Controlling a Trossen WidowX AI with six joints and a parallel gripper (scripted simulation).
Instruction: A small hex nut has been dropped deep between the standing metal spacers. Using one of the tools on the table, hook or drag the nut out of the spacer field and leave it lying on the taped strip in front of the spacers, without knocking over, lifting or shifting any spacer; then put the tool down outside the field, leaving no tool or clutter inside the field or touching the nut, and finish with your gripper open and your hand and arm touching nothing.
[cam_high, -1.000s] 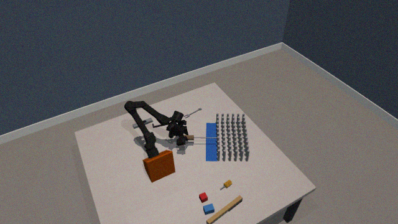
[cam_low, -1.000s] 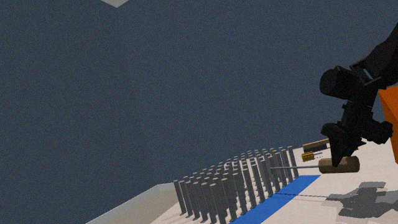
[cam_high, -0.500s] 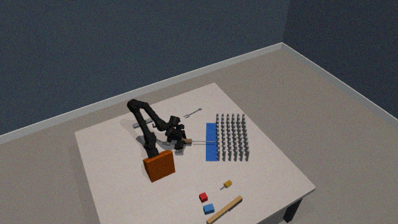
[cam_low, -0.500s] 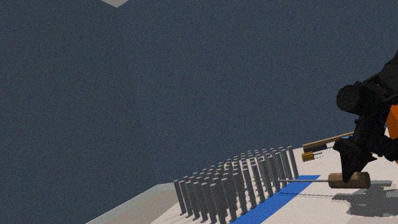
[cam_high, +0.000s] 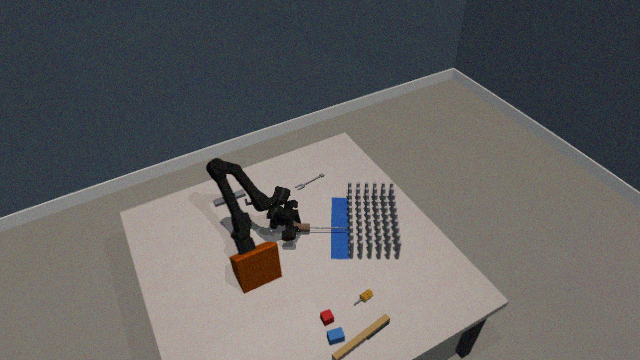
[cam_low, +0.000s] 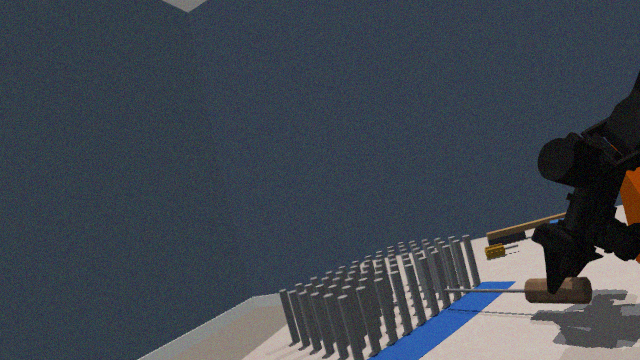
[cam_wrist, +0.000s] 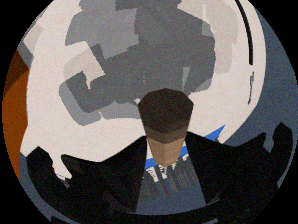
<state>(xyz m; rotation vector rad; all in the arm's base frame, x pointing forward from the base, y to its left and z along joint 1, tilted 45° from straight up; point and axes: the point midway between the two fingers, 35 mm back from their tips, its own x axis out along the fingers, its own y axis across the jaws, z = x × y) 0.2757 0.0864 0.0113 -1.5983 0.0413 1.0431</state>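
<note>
Right now my gripper tip is 170 mm short of the blue taped strip, 70 mm to the left of it and 40 mm above it. Round my gripper tip: hook tool 80 mm ahead, 60 mm to the right; yellow-handled tool 440 mm to the right, 30 mm ahead, 20 mm below; grey fork-like tool 260 mm to the left, 230 mm ahead, 30 mm below.
</note>
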